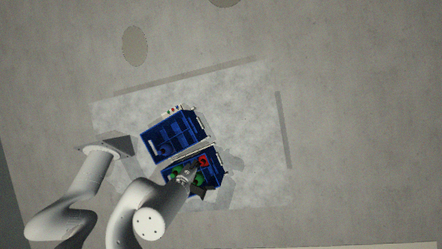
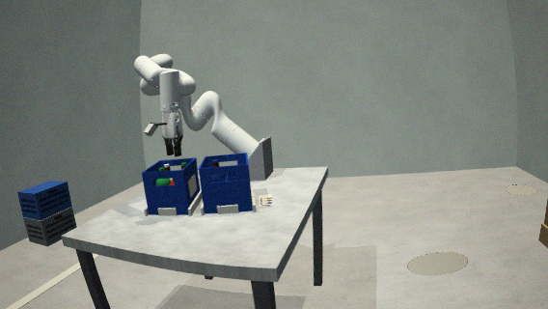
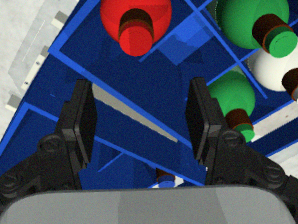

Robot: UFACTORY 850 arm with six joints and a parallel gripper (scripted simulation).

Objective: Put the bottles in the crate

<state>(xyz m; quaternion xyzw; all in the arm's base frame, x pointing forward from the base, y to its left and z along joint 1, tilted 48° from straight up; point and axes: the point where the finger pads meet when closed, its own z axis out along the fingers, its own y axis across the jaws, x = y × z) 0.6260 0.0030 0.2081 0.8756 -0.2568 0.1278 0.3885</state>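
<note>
My gripper is now 15 cm above the red-label bottle and 1 cm short of it. From my hand the other things lie so: green-label bottle: 17 cm behind, 15 cm below, 4 cm to the right; white-label bottle: 15 cm below, 14 cm behind, 12 cm to the right; blue-label bottle: 21 cm behind, 15 cm below, 9 cm to the left.
</note>
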